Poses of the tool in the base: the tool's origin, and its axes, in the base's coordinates. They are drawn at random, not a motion.
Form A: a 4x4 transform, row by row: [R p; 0 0 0 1], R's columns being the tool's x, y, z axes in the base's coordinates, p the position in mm. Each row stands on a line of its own.
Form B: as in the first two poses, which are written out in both.
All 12 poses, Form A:
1:
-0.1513, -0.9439, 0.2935, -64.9
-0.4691, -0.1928, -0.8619, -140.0
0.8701, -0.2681, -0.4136, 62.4
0, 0, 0, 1
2:
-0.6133, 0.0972, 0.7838, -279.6
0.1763, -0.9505, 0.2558, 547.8
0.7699, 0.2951, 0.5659, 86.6
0, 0, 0, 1
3:
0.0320, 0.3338, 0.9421, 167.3
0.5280, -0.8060, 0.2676, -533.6
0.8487, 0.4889, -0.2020, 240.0
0, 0, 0, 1
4:
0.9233, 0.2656, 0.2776, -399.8
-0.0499, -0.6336, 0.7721, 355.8
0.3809, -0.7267, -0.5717, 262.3
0, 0, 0, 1
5:
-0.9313, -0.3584, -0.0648, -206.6
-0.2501, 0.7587, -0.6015, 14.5
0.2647, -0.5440, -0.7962, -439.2
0, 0, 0, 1
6:
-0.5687, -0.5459, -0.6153, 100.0
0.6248, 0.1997, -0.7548, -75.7
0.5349, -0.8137, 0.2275, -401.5
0, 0, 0, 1
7:
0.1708, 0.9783, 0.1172, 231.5
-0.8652, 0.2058, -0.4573, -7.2
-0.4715, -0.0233, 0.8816, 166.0
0, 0, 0, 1
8:
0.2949, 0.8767, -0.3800, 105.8
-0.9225, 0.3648, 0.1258, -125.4
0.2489, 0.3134, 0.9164, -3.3
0, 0, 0, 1
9:
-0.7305, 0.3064, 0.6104, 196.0
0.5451, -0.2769, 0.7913, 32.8
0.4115, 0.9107, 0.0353, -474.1
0, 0, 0, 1
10:
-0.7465, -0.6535, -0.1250, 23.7
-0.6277, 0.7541, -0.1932, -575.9
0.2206, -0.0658, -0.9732, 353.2
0, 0, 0, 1
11:
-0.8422, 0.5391, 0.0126, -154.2
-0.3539, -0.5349, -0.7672, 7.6
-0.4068, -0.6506, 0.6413, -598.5
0, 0, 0, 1
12:
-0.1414, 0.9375, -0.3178, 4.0
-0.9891, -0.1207, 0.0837, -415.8
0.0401, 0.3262, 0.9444, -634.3
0, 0, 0, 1
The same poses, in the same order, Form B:
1: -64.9, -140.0, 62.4, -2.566, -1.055, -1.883
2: -279.6, 547.8, 86.6, 0.481, -0.879, 2.862
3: 167.3, -533.6, 240.0, 1.963, -1.013, 1.510
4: -399.8, 355.8, 262.3, -2.237, -0.391, -0.054
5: -206.6, 14.5, -439.2, -2.542, -0.268, -2.879
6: 100.0, -75.7, -401.5, -1.298, -0.564, 2.309
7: 231.5, -7.2, 166.0, -0.026, 0.491, -1.376
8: 105.8, -125.4, -3.3, 0.330, -0.252, -1.261
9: 196.0, 32.8, -474.1, 1.532, -0.424, 2.501
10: 23.7, -575.9, 353.2, -3.074, -0.222, -2.442
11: -154.2, 7.6, -598.5, -0.793, 0.419, -2.744
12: 4.0, -415.8, -634.3, 0.333, -0.040, -1.713
